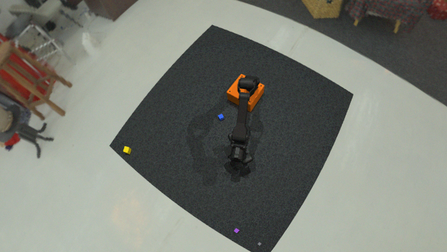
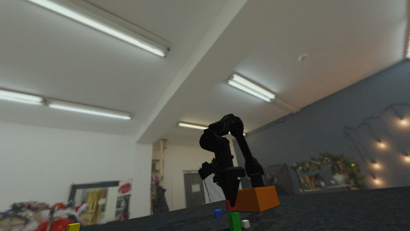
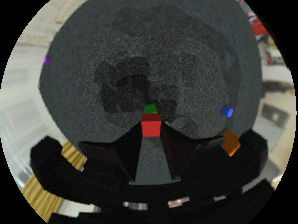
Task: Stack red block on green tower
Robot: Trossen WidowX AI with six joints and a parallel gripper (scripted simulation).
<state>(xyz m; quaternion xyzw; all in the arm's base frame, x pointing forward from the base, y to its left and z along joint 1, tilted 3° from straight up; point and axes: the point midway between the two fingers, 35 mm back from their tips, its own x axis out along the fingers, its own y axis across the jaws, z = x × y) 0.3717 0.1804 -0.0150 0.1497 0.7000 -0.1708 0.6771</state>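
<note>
Now: gripper tip 60 mm past the white cube, 20 mm to the left of it and 60 mm above it. From my gripper tip the other things lie so: blue cube (120 mm behind, 240 mm to the right, 50 mm below); grey cube (380 mm ahead, 420 mm to the left, 60 mm below); purple cube (390 mm ahead, 260 mm to the left, 50 mm below).
</note>
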